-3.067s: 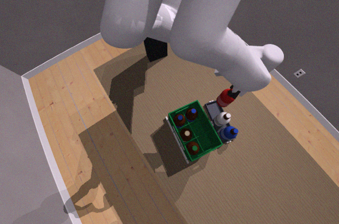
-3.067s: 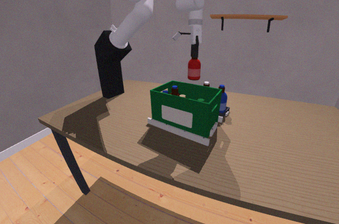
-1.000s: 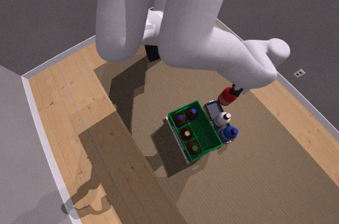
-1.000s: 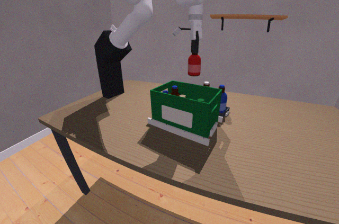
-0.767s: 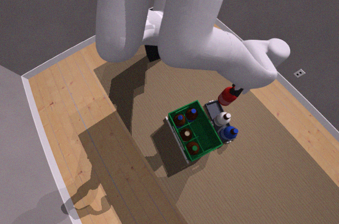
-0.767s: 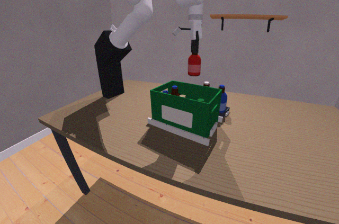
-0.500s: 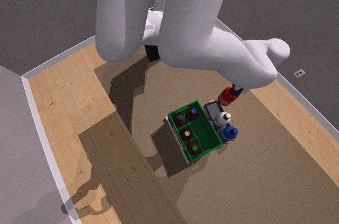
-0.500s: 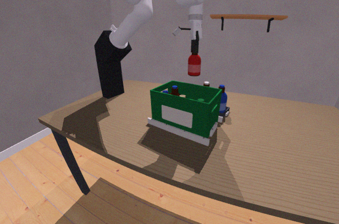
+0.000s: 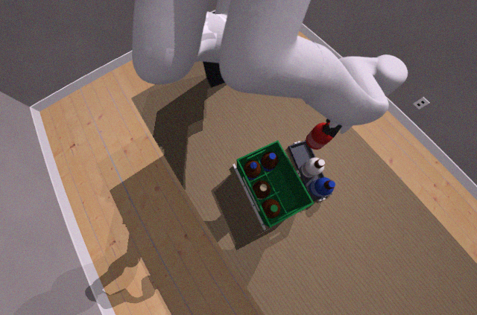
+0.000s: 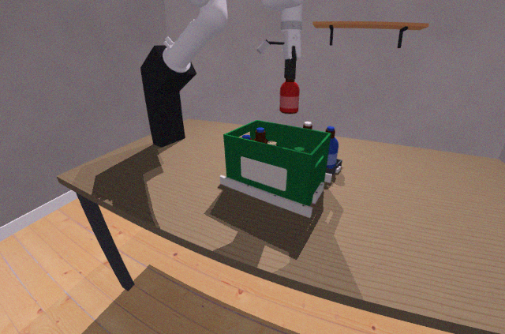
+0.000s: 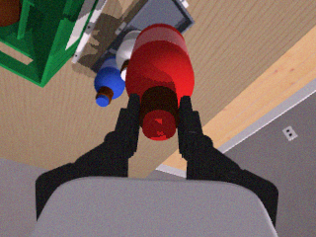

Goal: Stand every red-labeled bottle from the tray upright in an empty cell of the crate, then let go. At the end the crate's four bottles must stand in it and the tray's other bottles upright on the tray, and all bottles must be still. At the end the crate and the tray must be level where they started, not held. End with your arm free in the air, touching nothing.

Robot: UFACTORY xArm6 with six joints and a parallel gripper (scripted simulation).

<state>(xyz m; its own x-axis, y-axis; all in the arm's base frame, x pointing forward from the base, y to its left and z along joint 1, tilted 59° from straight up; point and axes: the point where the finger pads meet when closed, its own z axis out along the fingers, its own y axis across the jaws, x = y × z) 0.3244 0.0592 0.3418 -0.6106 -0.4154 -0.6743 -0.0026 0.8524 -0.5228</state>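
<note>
The red-labeled bottle is 7 cm below my hand. From my hand the other things lie so: white-labeled bottle (6 cm ahead, 6 cm to the right, 25 cm below); then grey tray (7 cm ahead, 6 cm to the right, 32 cm below); then blue-labeled bottle (13 cm ahead, 12 cm to the right, 25 cm below).
</note>
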